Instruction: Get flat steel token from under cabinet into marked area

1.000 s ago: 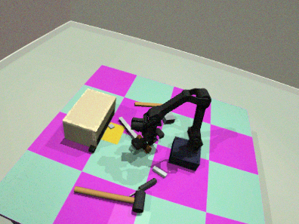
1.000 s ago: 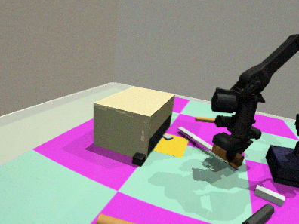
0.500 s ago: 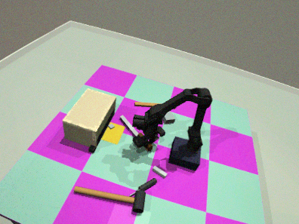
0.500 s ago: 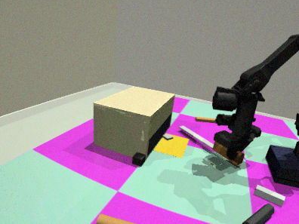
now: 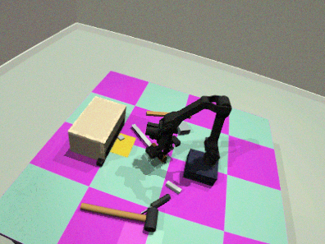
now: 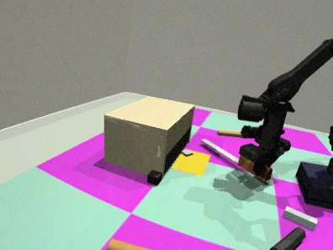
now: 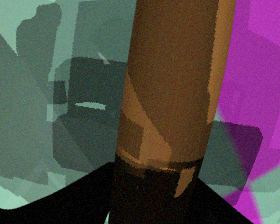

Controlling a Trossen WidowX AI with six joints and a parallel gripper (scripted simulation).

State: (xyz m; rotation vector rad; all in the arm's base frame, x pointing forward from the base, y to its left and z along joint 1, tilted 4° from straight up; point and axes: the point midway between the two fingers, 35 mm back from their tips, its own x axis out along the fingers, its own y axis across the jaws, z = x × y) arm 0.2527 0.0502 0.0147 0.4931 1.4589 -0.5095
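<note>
Right now the grey block is 7 cm behind my gripper tip, 28 cm to the right of it and 1 cm below it. From my gripper tip the other things lie so: grey bar: 11 cm behind, 14 cm to the left, 2 cm below; then black-handled screwdriver: 5 cm behind, 27 cm to the left, 1 cm below; then grey steel token: 25 cm ahead, 5 cm to the right, 2 cm below.
</note>
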